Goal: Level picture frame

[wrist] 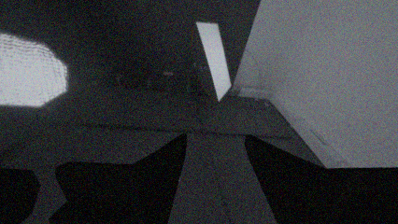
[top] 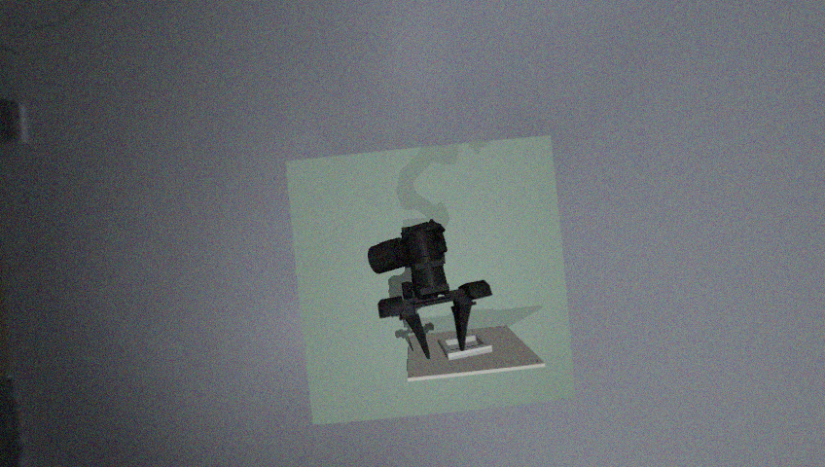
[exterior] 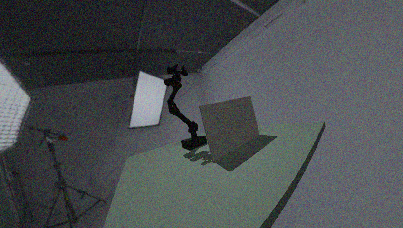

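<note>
Right now my gripper tip is 560 mm above the wall board, 280 mm short of it and 160 mm to the right of it.
</note>
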